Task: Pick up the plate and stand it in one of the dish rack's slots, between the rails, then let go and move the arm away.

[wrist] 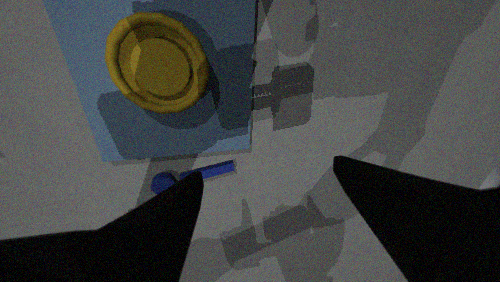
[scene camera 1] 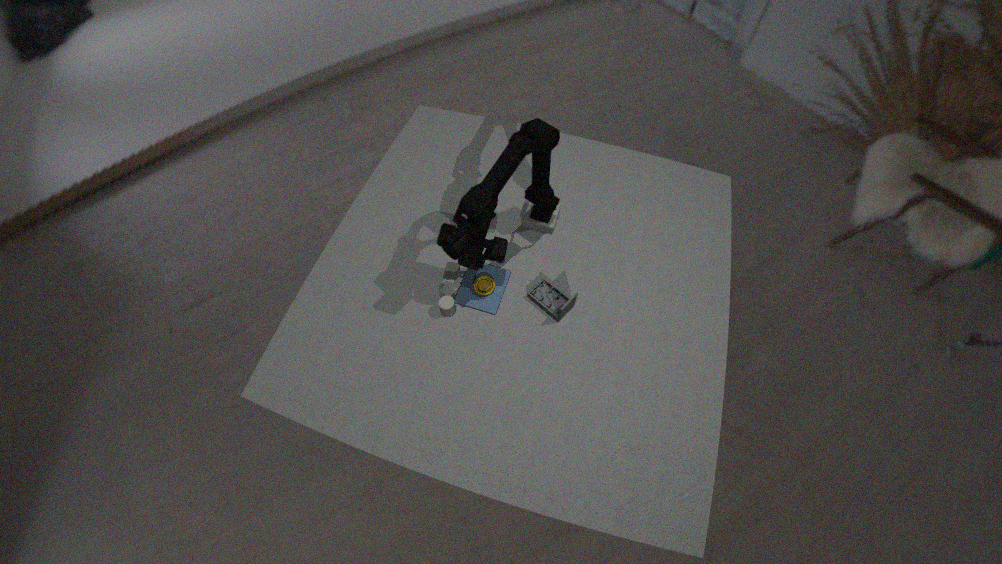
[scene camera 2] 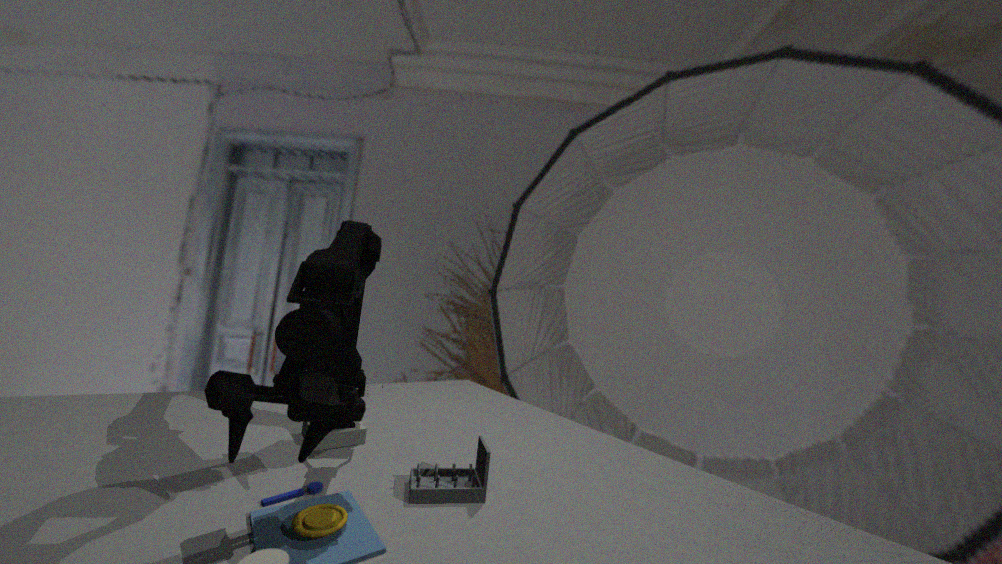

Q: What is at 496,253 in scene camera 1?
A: The gripper.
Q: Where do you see a blue spoon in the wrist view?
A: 228,166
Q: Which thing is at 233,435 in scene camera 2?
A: The gripper.
